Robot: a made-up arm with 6 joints.
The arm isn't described. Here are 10 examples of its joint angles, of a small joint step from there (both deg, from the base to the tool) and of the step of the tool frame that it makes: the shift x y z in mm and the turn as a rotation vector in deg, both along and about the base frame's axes.
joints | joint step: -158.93 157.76 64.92 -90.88 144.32 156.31 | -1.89 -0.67 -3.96 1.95 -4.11 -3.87
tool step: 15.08 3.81 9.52 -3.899 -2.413 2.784
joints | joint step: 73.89 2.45 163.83 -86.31 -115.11 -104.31 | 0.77 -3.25 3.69 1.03 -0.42 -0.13
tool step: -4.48 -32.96 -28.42 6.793 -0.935 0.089
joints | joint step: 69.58 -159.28 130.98 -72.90 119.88 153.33 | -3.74 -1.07 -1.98 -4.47 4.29 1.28
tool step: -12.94 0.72 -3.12 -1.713 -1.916 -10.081
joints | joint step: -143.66 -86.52 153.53 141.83 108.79 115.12 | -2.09 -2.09 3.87 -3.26 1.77 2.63
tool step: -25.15 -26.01 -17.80 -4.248 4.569 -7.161
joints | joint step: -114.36 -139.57 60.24 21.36 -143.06 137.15 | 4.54 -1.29 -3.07 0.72 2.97 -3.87
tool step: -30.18 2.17 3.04 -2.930 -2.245 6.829
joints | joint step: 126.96 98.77 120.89 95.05 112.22 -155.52 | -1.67 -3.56 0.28 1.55 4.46 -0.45
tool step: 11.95 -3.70 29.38 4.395 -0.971 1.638
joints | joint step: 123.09 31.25 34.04 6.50 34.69 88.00 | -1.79 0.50 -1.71 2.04 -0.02 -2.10
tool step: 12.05 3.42 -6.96 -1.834 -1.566 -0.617
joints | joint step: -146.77 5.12 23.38 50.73 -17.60 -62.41 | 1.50 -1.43 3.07 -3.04 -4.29 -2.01
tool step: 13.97 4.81 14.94 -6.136 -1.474 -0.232
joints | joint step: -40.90 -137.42 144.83 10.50 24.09 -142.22 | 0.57 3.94 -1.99 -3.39 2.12 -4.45
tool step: -31.85 24.45 5.74 5.232 0.935 -6.398
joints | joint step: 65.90 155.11 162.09 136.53 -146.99 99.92 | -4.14 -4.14 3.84 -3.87 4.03 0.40
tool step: 27.18 -6.36 50.56 6.060 1.038 -0.677
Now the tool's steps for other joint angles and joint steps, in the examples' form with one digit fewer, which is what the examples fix.
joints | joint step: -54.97 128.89 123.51 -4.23 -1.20 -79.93 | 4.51 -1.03 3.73 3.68 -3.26 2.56
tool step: 32.2 7.3 29.8 -4.96 4.03 5.09
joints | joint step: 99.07 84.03 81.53 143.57 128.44 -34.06 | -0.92 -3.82 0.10 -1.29 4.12 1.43
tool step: 8.0 -0.5 34.2 0.94 2.42 2.41
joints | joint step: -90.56 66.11 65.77 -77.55 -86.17 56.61 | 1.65 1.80 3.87 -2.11 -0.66 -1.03
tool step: 15.5 -8.8 -0.1 -0.92 -2.17 2.12
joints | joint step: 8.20 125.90 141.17 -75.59 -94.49 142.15 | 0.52 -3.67 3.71 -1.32 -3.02 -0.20
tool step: 13.7 7.3 44.5 1.24 -6.35 3.67
